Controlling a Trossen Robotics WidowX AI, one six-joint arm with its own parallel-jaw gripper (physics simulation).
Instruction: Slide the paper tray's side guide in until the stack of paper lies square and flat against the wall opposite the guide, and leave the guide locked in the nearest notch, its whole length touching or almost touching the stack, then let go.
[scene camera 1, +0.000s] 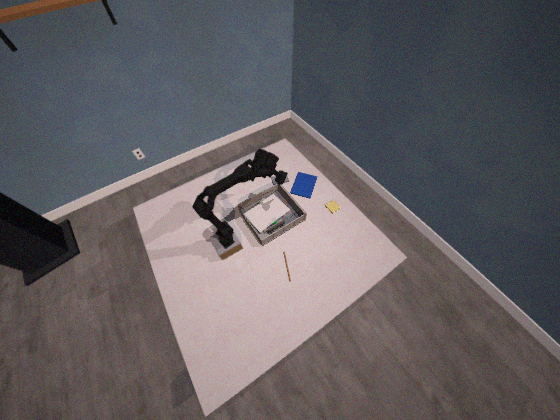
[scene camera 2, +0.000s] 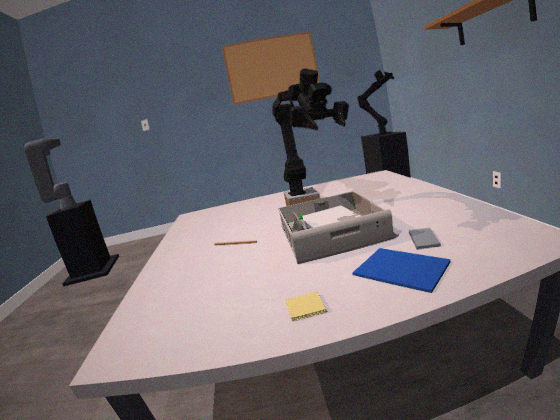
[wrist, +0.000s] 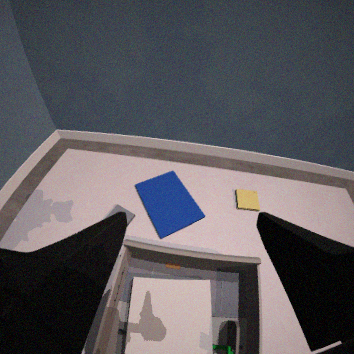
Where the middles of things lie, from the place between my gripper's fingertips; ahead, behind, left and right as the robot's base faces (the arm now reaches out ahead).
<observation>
Now: the white paper stack (scene camera 1: 262, 216) 33 cm below my hand, 12 cm behind it and 1 cm to the left of it. From my hand the other things lie so: yellow sticky pad (scene camera 2: 308, 305) 35 cm below, 25 cm ahead, 24 cm to the right; blue book (scene camera 2: 420, 272) 36 cm below, 24 cm ahead, 3 cm to the left.
</observation>
